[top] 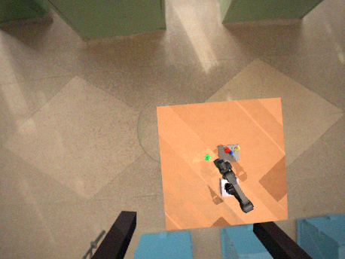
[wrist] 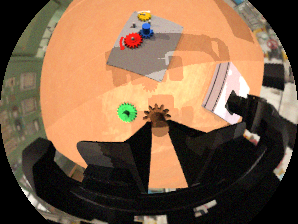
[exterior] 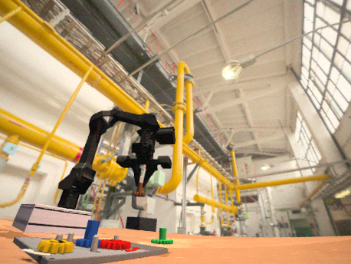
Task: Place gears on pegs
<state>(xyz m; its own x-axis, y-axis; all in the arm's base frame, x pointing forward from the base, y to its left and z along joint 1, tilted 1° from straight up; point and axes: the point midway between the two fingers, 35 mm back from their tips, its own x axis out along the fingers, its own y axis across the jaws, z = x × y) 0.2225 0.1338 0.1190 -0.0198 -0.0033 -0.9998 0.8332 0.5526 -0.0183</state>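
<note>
The blue gear is 11 cm ahead of my gripper tip, 17 cm to the right of it and 13 cm below it. Also, from my gripper tip: green gear (5 cm ahead, 7 cm to the left, 14 cm below); then red gear (13 cm ahead, 13 cm to the right, 14 cm below); then brown gear (1 cm below).
</note>
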